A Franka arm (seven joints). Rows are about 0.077 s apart.
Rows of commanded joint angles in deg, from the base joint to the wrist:
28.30 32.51 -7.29 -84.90 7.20 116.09 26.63
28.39 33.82 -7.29 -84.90 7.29 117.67 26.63
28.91 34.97 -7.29 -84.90 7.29 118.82 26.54
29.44 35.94 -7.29 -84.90 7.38 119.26 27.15
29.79 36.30 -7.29 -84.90 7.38 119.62 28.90
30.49 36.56 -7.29 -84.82 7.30 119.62 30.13
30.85 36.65 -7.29 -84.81 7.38 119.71 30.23
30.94 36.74 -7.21 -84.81 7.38 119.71 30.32
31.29 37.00 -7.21 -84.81 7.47 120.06 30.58
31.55 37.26 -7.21 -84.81 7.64 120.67 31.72
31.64 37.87 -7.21 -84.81 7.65 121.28 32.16
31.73 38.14 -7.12 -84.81 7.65 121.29 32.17
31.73 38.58 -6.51 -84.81 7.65 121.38 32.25
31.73 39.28 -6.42 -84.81 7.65 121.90 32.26
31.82 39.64 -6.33 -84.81 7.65 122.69 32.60
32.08 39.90 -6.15 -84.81 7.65 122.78 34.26
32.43 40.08 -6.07 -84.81 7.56 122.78 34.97
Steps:
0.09 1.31 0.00 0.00 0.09 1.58 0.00
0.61 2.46 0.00 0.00 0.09 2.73 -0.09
1.14 3.43 0.00 0.00 0.18 3.17 0.52
1.49 3.79 0.00 0.00 0.18 3.53 2.27
2.19 4.05 0.00 0.08 0.10 3.53 3.50
2.55 4.14 0.00 0.09 0.18 3.62 3.60
2.64 4.23 0.08 0.09 0.18 3.62 3.69
2.99 4.49 0.08 0.09 0.27 3.97 3.95
3.25 4.75 0.08 0.09 0.44 4.58 5.09
3.34 5.36 0.08 0.09 0.45 5.19 5.53
3.43 5.63 0.17 0.09 0.45 5.20 5.54
3.43 6.07 0.78 0.09 0.45 5.29 5.62
3.43 6.77 0.87 0.09 0.45 5.81 5.63
3.52 7.13 0.96 0.09 0.45 6.60 5.97
3.78 7.39 1.14 0.09 0.45 6.69 7.63
4.13 7.57 1.22 0.09 0.36 6.69 8.34

